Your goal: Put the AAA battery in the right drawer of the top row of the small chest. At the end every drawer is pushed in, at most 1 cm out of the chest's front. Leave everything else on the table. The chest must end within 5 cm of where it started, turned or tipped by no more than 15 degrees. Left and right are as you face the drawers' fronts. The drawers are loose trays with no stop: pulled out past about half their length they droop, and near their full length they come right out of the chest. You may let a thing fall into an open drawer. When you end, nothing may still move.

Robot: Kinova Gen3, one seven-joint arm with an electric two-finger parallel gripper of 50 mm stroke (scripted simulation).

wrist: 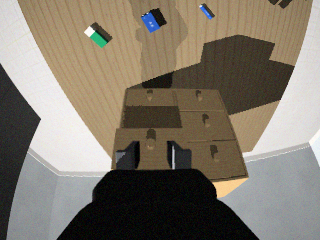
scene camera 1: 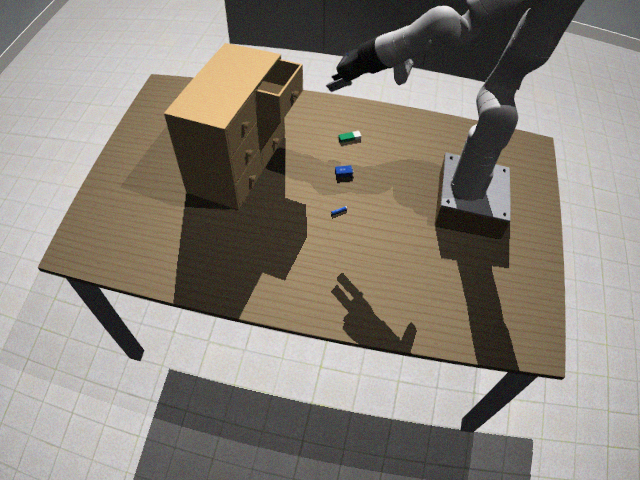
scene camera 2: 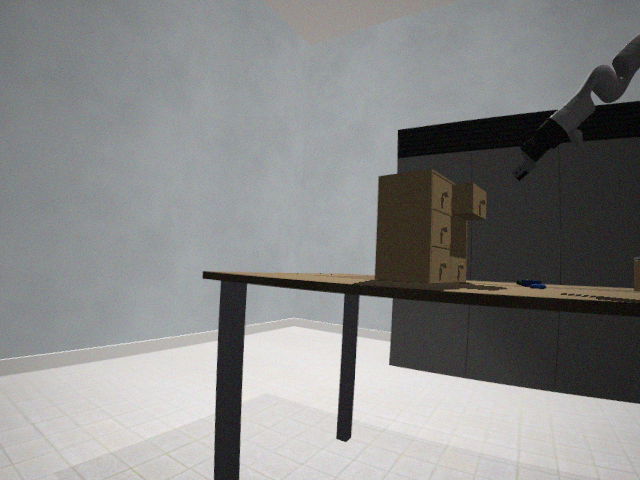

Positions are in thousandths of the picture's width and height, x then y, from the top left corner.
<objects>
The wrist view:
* gripper: 480, 627
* small wooden chest: 698, 777
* drawer: 473, 656
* drawer: 586, 419
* drawer: 423, 502
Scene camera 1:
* gripper: 518, 174
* small wooden chest: 309, 251
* drawer: 429, 218
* drawer: 376, 332
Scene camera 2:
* gripper: 805, 370
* small wooden chest: 632, 451
</objects>
